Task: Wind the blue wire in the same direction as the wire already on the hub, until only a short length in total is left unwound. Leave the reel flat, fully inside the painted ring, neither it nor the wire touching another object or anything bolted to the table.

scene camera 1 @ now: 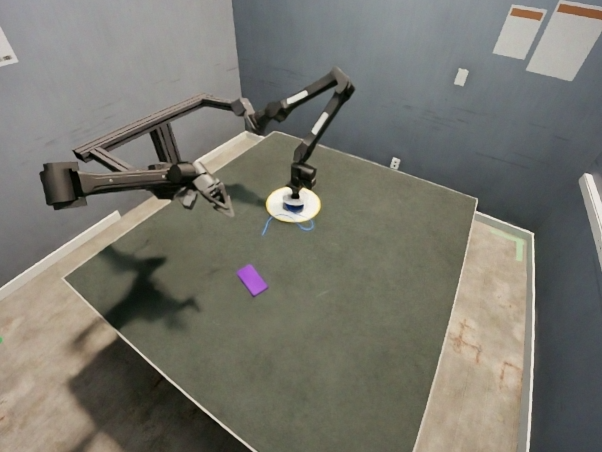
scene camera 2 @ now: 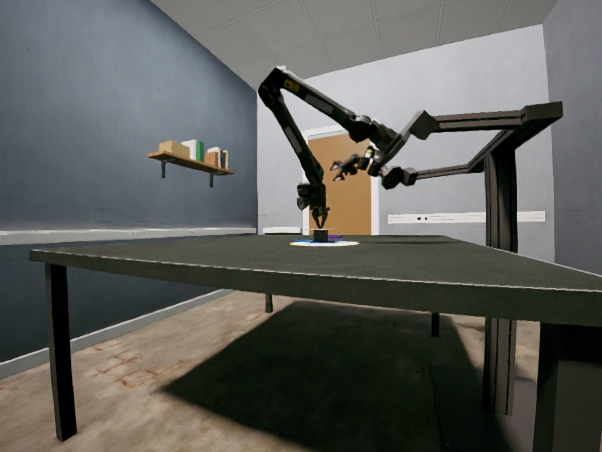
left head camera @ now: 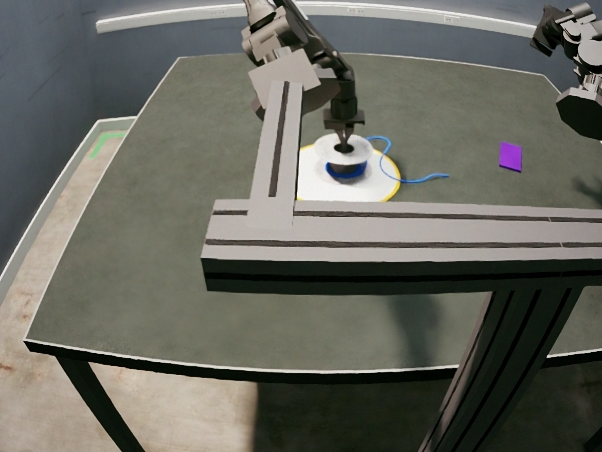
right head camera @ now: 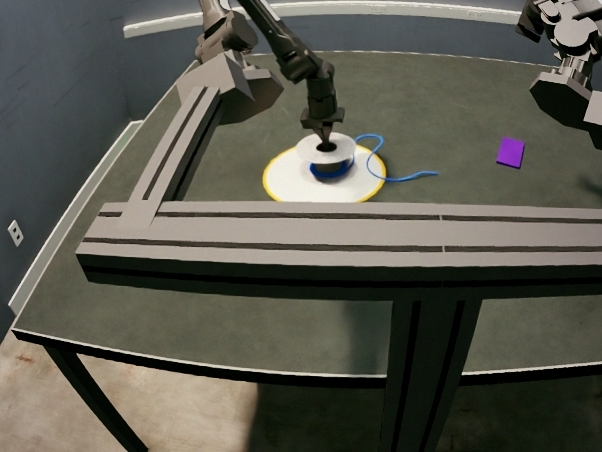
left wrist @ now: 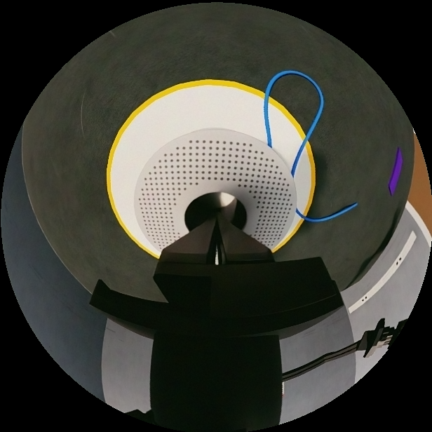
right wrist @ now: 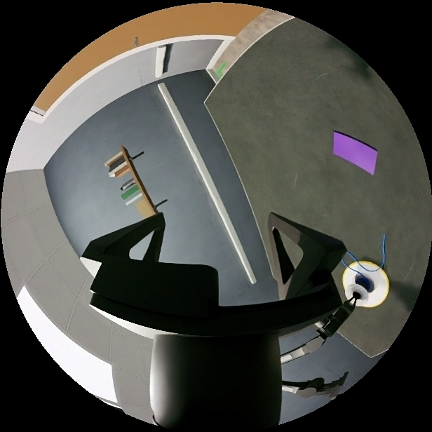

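Note:
The reel lies flat on the white disc inside the yellow painted ring; its pale upper flange faces up. Blue wire is wound on the dark hub. The loose blue wire leaves the reel, loops over the ring and ends on the table. My left gripper points down with shut, empty fingertips at the flange's central hole. My right gripper is open and empty, high above the table, away from the reel.
A purple block lies apart from the wire's free end, at the right in both head views. The grey mounting beam crosses in front of the reel in the head views, hiding the ring's near edge.

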